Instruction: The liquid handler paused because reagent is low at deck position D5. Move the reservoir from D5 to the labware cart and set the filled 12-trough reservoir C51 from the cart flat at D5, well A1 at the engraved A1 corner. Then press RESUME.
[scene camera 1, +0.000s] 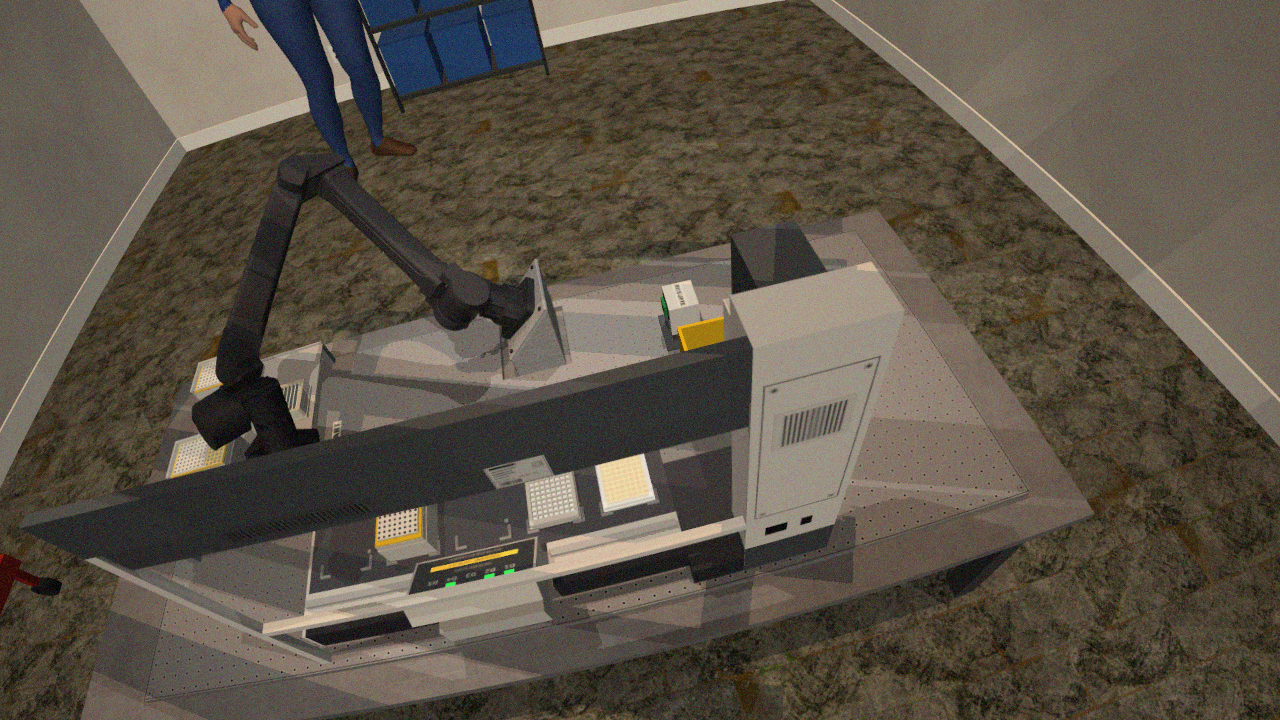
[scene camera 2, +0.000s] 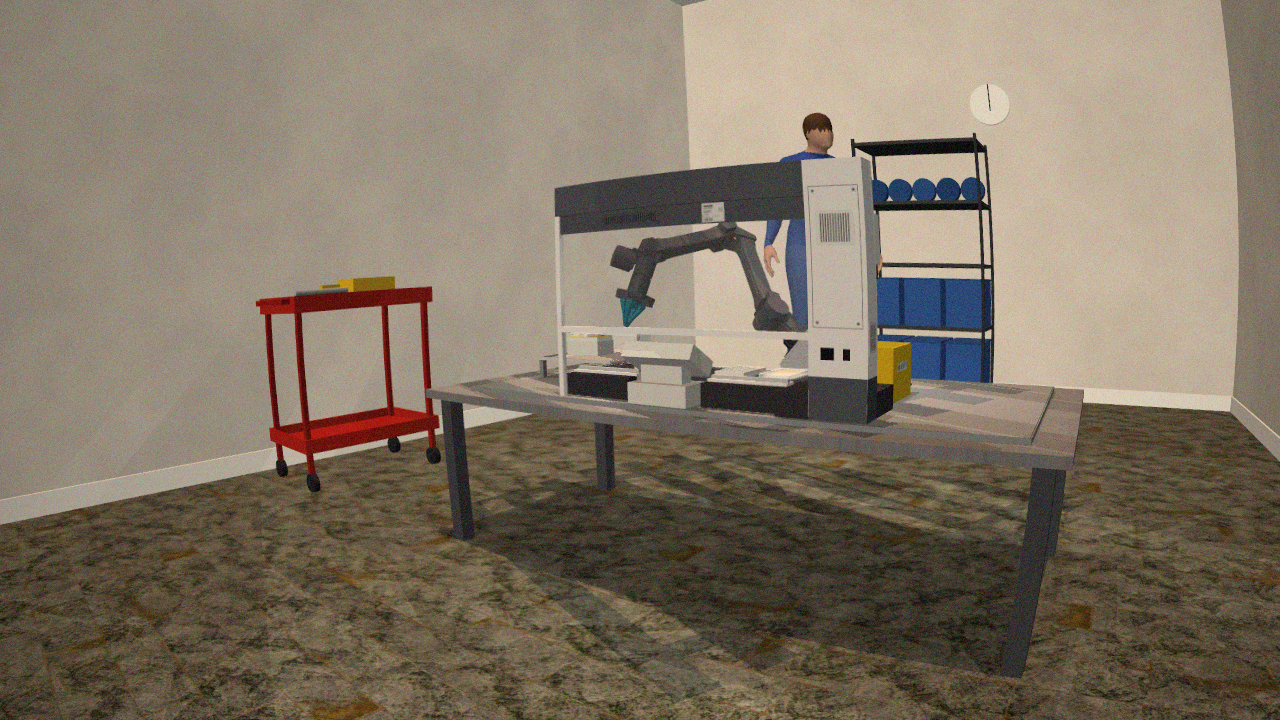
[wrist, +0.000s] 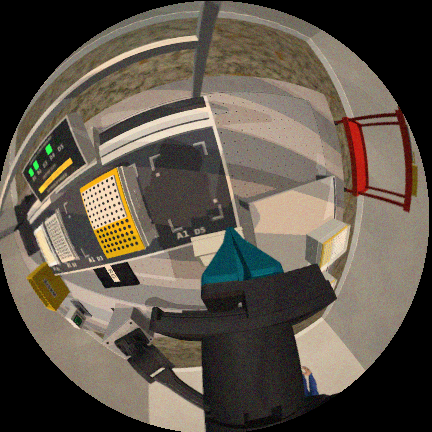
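Pixels of known places: gripper, fingertip midpoint: (scene camera 2: 625, 326) (wrist: 229, 231); arm's base at its link origin: (scene camera 1: 520, 309) (scene camera 2: 803, 344) (wrist: 131, 341).
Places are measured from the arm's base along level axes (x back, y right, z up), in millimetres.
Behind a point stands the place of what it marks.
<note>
My gripper (scene camera 2: 629, 324) @[x -401, y 352, z 68 mm] (wrist: 229, 231) @[x -401, y 352, z 68 mm] is shut and empty, with teal fingertips above the deck near the D5 label; the dark beam hides them in scene camera 1. D5 (wrist: 175, 192) @[x -440, y 292, z -41 mm] shows bare deck between its white corner brackets, with "A1 D5" engraved along one edge. A pale block (wrist: 209, 246) @[x -354, y 333, z 6 mm], possibly the old reservoir, lies outside those brackets past the label, partly hidden by the fingers. A white piece with dark stripes (scene camera 1: 293, 396) @[x -125, y 503, z -16 mm], probably C51, stands at the left end of the table. The control screen (scene camera 1: 474, 565) (wrist: 55, 160) @[x -555, y 83, z 24 mm] shows a yellow bar and green marks; RESUME is not legible.
A yellow-rimmed tip rack (scene camera 1: 399, 526) (wrist: 114, 215) stands beside D5. The dark beam (scene camera 1: 447, 456) @[x -595, y -76, z 413 mm] and a post (wrist: 204, 55) @[x -633, y 356, z 54 mm] frame the deck. Another yellow-rimmed rack (scene camera 1: 201, 454) @[x -277, y 640, z 31 mm] (wrist: 334, 245) @[x -281, y 634, z 31 mm] is at the table's left end. A red cart (scene camera 2: 371, 300) (wrist: 356, 155) stands apart.
</note>
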